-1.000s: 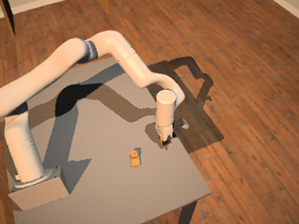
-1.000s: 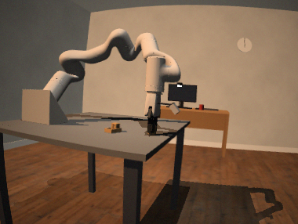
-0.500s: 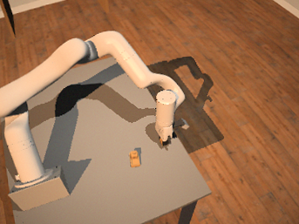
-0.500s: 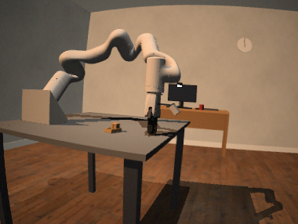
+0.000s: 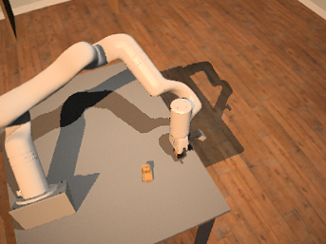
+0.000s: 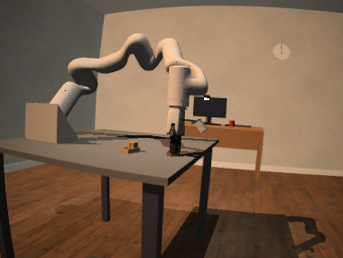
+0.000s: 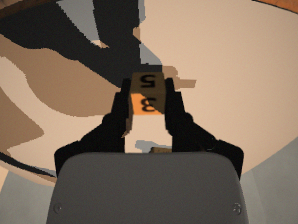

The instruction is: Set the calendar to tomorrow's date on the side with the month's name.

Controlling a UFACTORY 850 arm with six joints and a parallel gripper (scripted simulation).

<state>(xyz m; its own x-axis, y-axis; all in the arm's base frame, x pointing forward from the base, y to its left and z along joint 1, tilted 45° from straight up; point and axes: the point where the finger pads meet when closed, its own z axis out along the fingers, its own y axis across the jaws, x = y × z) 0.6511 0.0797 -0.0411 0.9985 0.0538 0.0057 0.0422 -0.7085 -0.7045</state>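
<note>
Right now my hand is 1 cm above the orange cube. From my hand the other things lie so: calendar cube 17 cm behind, 3 cm to the right, 1 cm below; orange tray 17 cm behind, 4 cm to the right, 2 cm below.
</note>
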